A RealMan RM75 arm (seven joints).
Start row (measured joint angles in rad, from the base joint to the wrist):
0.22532, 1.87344, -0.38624, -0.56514, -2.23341, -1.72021, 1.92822
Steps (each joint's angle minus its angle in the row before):
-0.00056, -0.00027, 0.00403, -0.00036, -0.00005, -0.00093, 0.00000
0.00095, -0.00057, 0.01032, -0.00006, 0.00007, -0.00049, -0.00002
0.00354, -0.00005, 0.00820, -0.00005, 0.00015, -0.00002, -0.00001
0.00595, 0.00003, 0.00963, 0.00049, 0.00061, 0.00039, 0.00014
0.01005, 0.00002, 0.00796, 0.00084, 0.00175, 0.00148, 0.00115
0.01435, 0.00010, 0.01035, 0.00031, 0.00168, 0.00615, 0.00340
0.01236, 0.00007, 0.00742, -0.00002, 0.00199, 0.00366, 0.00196
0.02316, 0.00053, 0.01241, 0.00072, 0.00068, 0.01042, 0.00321
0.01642, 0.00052, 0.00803, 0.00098, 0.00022, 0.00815, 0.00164
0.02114, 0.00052, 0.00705, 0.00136, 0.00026, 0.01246, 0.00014
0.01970, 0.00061, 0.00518, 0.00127, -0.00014, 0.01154, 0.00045
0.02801, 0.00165, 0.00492, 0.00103, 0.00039, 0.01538, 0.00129
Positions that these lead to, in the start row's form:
0.22476, 1.87317, -0.38221, -0.56550, -2.23346, -1.72114, 1.92822
0.22571, 1.87260, -0.37189, -0.56556, -2.23339, -1.72163, 1.92820
0.22925, 1.87255, -0.36369, -0.56561, -2.23324, -1.72165, 1.92819
0.23520, 1.87258, -0.35406, -0.56512, -2.23263, -1.72126, 1.92833
0.24525, 1.87260, -0.34610, -0.56428, -2.23088, -1.71978, 1.92948
0.25960, 1.87270, -0.33575, -0.56397, -2.22920, -1.71363, 1.93288
0.27196, 1.87277, -0.32833, -0.56399, -2.22721, -1.70997, 1.93484
0.29512, 1.87330, -0.31592, -0.56327, -2.22653, -1.69955, 1.93805
0.31154, 1.87382, -0.30789, -0.56229, -2.22631, -1.69140, 1.93969
0.33268, 1.87434, -0.30084, -0.56093, -2.22605, -1.67894, 1.93983
0.35238, 1.87495, -0.29566, -0.55966, -2.22619, -1.66740, 1.94028
0.38039, 1.87660, -0.29074, -0.55863, -2.22580, -1.65202, 1.94157

